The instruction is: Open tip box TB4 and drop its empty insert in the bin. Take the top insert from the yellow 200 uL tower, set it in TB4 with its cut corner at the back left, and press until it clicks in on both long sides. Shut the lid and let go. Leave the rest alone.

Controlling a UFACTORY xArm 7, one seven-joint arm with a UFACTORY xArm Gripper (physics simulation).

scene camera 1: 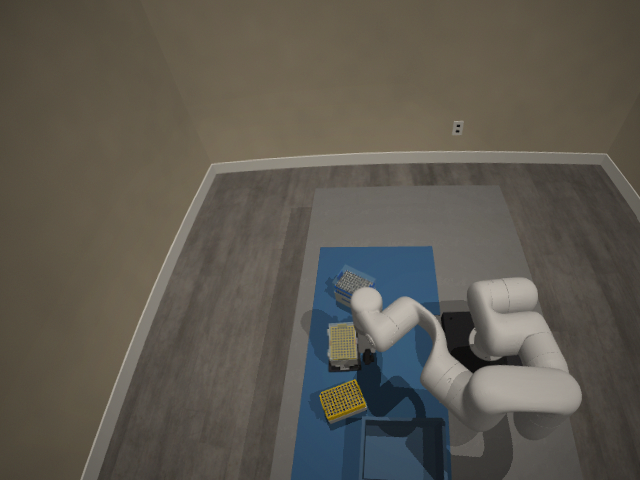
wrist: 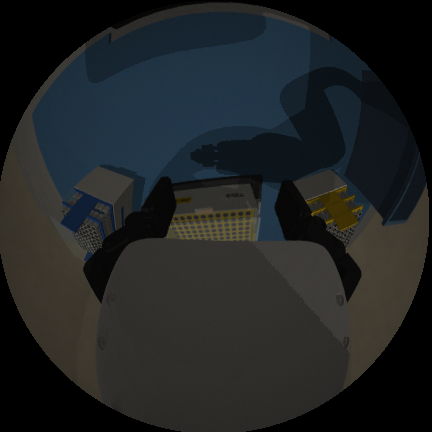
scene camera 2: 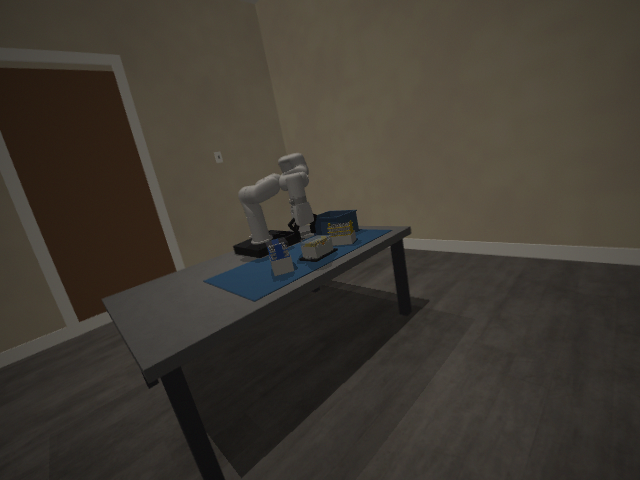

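Tip box TB4 (scene camera 1: 343,342) (scene camera 2: 317,248) (wrist: 215,229) is a pale box in a black holder (scene camera 1: 337,368) with a pale yellow perforated insert at its top. A clear lid seems to lie down over the insert; whether it is latched I cannot tell. My gripper (scene camera 1: 368,356) (scene camera 2: 305,227) (wrist: 226,190) is wide open and empty, beside the box on the robot's side. In the wrist view its fingers stand left and right of the box's front face. The yellow 200 uL tower (scene camera 1: 342,399) (scene camera 2: 341,235) (wrist: 341,207) stands angled on the bin side of TB4. The insert's cut corner is too small to make out.
The dark blue bin (scene camera 1: 362,449) (scene camera 2: 338,223) (wrist: 382,145) stands beyond the yellow tower, its inside partly shadowed. A blue tower (scene camera 1: 353,282) (scene camera 2: 280,258) (wrist: 103,190) stands on TB4's other side, near the arm's wrist in scene camera 1. All stand on a blue mat (scene camera 1: 382,263) (scene camera 2: 237,279) (wrist: 175,100).
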